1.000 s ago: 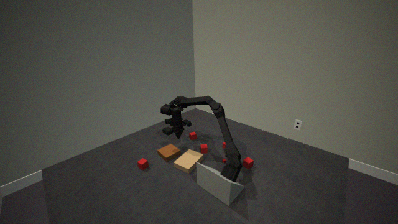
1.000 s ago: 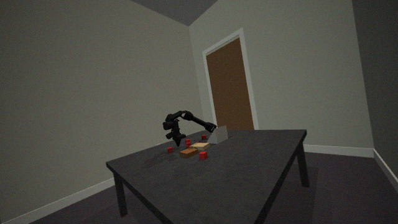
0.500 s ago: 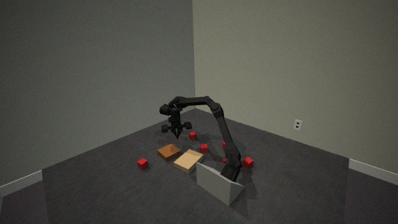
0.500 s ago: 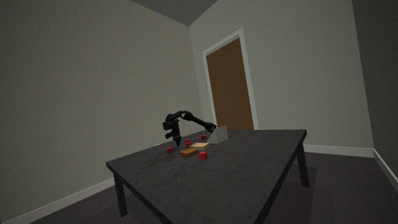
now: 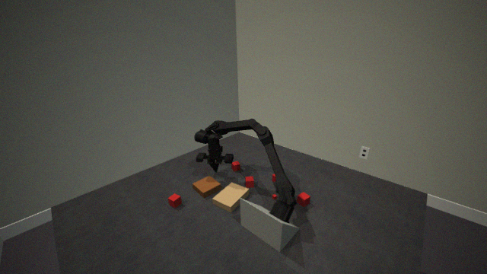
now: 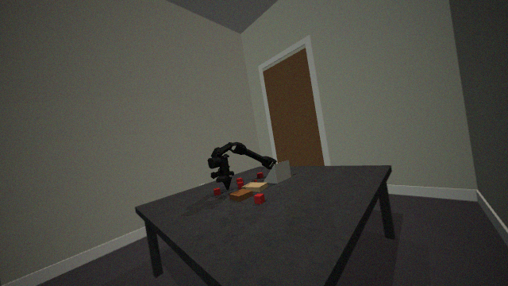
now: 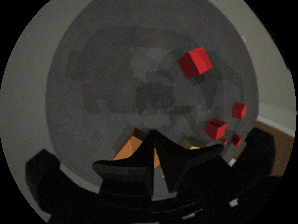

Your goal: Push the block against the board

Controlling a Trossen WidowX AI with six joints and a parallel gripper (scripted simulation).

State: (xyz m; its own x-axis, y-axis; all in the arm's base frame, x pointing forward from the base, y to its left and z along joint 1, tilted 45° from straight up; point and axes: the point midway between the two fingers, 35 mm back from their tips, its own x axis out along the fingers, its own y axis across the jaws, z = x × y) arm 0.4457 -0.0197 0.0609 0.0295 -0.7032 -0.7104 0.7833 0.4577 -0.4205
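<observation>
Right now my gripper tip is 90 mm to the right of the square block, 30 mm past it and 30 mm above it. The rest, counted from my gripper tip: board (180 mm behind, 60 mm to the left, 30 mm below).
</observation>
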